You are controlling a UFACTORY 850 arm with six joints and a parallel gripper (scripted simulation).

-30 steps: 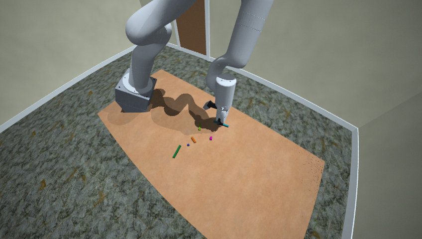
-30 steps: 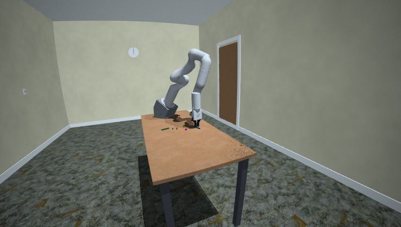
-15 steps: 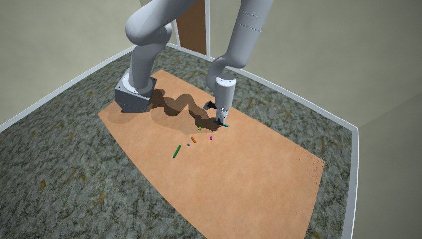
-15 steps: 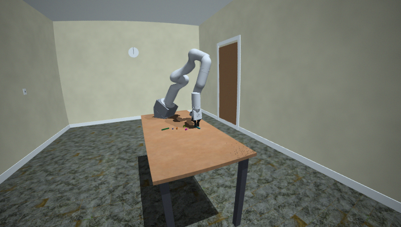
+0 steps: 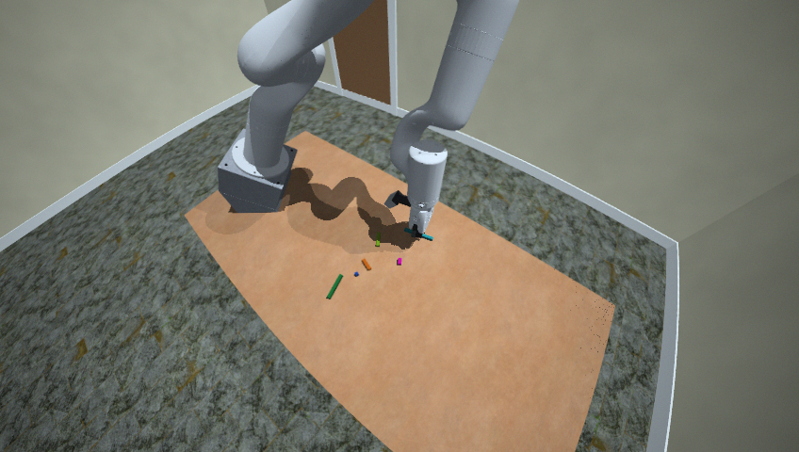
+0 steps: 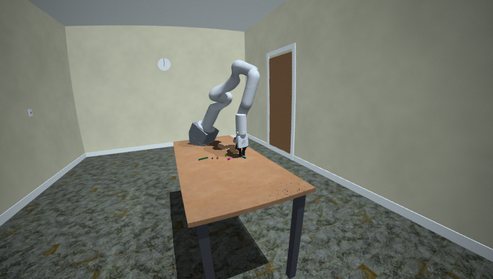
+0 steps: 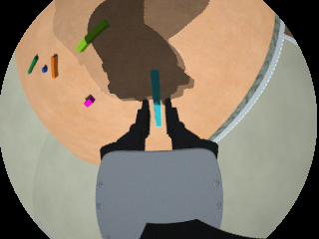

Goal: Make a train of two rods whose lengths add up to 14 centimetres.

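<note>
Now: the turquoise rod 30 mm below my hand. Round my hand: magenta rod 110 mm to the right, 30 mm below, 30 mm ahead; then orange rod 190 mm to the right, 40 mm behind, 30 mm below; then lime rod 110 mm to the right, 80 mm behind, 30 mm below.
</note>
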